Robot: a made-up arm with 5 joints. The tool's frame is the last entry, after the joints. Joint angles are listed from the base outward. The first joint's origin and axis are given. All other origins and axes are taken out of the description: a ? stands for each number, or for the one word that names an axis. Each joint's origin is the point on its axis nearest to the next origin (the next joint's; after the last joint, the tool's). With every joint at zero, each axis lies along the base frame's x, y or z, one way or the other. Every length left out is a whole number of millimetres.
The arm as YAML. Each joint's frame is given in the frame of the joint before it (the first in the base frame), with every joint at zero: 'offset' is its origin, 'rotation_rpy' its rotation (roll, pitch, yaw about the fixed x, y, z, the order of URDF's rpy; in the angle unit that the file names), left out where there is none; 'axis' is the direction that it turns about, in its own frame. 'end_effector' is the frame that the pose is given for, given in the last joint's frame.
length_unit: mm
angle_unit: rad
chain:
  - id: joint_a
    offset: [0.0, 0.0, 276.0]
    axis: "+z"
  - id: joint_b
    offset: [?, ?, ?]
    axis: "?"
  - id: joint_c
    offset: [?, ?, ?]
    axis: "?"
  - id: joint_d
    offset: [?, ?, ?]
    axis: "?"
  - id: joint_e
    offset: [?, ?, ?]
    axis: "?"
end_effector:
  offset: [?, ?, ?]
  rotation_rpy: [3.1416, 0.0, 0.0]
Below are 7 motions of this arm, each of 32 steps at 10 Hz.
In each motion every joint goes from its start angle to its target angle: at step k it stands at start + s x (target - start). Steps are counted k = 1, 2, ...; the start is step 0. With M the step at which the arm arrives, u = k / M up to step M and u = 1 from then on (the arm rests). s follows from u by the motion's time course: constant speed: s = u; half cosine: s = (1 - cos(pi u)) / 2; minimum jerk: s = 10 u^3 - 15 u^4 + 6 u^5.
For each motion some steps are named. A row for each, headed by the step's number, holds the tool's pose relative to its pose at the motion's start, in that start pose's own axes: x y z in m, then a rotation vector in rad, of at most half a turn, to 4 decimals.
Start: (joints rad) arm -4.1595 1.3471 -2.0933 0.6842 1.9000
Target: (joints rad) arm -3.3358 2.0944 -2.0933 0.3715 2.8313
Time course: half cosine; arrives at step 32
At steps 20, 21, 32:
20: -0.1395 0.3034 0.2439 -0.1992 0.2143 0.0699
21: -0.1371 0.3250 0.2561 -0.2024 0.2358 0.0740
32: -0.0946 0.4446 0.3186 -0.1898 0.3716 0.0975

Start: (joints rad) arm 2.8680 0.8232 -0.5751 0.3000 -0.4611
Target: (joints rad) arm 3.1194 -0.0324 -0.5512 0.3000 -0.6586
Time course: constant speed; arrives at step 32
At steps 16, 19, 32:
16: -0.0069 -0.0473 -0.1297 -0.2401 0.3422 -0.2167
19: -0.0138 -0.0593 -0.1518 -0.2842 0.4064 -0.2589
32: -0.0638 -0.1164 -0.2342 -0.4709 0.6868 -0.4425

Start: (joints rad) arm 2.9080 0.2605 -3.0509 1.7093 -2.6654
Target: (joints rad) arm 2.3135 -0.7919 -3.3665 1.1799 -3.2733
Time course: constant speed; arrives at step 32
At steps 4, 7, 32:
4: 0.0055 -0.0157 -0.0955 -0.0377 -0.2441 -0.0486
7: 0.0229 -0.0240 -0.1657 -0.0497 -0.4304 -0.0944
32: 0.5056 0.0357 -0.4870 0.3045 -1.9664 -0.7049

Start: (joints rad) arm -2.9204 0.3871 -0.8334 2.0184 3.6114
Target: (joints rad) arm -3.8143 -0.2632 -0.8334 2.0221 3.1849
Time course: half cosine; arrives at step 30
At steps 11, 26, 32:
11: 0.0153 -0.0880 0.0155 -0.3184 -0.0706 -0.1003
26: 0.0676 -0.2244 0.1319 -0.9482 -0.3414 -0.1096
32: 0.0724 -0.2289 0.1416 -0.9833 -0.3627 -0.0991

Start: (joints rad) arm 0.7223 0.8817 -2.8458 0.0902 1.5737
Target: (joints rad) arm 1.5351 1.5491 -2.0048 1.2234 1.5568
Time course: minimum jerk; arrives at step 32
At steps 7, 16, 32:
7: -0.0339 0.0561 0.0171 -0.1938 -0.0580 0.0110
16: -0.2548 0.3802 -0.0596 -1.3011 -0.4113 -0.1600
32: -0.3401 0.6110 -0.4155 -2.4526 -0.5866 -0.9334

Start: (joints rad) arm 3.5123 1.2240 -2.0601 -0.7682 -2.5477
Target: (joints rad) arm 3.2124 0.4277 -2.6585 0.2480 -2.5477
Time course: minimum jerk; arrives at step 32
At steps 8, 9, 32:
8: -0.0625 0.0193 0.0114 0.0038 -0.0498 -0.0016
9: -0.0844 0.0261 0.0135 0.0051 -0.0670 -0.0025
32: -0.5397 0.2260 -0.2126 0.0336 -0.4760 -0.0666

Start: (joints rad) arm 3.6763 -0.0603 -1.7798 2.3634 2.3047
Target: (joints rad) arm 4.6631 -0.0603 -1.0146 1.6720 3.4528
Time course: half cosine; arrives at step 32
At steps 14, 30, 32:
14: -0.1173 0.0516 0.0679 0.1500 0.1394 0.1194
30: -0.1873 0.1716 0.2324 0.4703 0.1972 0.2837
32: -0.1872 0.1734 0.2354 0.4760 0.1964 0.2862

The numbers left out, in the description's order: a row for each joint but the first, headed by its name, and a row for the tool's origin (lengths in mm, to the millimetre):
joint_b: xyz 0.0 0.0 0.0, axis +y
joint_c: xyz 58.0 0.0 307.0, axis +y
joint_d: xyz 60.0 0.0 -265.0, axis +y
joint_e: xyz 46.0 0.0 -59.0, axis -z
tool: xyz 0.0 0.0 0.0

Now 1 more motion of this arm.
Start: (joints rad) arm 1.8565 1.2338 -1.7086 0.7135 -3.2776
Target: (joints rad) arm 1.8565 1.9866 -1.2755 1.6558 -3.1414
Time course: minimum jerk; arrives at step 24
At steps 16, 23, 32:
16: 0.3091 0.0423 0.2732 -0.1381 1.6765 0.0810
23: 0.3995 0.0547 0.2807 -0.1445 2.1229 0.0804
32: 0.3997 0.0547 0.2807 -0.1445 2.1243 0.0804

